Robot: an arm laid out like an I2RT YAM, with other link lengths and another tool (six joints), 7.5 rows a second.
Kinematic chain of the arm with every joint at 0, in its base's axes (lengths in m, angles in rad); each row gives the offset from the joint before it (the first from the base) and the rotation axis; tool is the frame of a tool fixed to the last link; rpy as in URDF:
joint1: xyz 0 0 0.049 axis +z
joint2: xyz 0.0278 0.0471 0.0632 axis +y
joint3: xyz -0.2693 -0.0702 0 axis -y
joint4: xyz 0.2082 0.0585 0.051 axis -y
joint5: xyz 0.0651 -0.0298 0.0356 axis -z
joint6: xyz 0.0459 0 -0.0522 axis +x
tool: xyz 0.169 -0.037 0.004 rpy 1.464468 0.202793 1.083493
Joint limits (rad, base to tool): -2.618..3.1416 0..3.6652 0..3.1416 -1.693..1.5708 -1.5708..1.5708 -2.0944..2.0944
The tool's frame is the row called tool.
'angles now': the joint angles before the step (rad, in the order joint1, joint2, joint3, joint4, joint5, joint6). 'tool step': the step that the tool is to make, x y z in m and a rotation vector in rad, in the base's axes. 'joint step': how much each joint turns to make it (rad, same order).
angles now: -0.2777 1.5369 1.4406 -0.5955 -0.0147 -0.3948
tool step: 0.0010 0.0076 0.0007 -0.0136 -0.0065 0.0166
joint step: 0.0225 -0.0126 -0.0204 0.0176 0.0118 -0.0051
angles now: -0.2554 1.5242 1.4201 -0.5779 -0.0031 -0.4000
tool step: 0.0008 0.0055 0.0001 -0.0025 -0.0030 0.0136
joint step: 0.0124 -0.0061 -0.0092 0.0065 0.0001 -0.0021
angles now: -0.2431 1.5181 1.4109 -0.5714 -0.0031 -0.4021
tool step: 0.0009 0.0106 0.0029 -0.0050 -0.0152 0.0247
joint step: 0.0236 -0.0186 -0.0203 0.0176 0.0000 -0.0017
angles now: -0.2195 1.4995 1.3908 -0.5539 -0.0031 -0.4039
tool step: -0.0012 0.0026 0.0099 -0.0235 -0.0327 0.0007
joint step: 0.0154 -0.0282 -0.0202 0.0289 0.0214 -0.0040
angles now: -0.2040 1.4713 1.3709 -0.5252 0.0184 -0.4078
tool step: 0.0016 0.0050 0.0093 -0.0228 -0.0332 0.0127
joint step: 0.0179 -0.0206 -0.0169 0.0336 0.0133 -0.0101
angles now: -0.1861 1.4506 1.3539 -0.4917 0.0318 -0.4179
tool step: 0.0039 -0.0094 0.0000 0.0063 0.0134 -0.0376
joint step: -0.0072 0.0365 0.0483 -0.0271 0.0231 0.0201
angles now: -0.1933 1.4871 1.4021 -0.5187 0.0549 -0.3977
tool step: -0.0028 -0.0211 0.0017 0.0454 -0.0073 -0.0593
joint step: -0.0575 0.0197 0.0385 -0.0233 -0.0246 0.0388
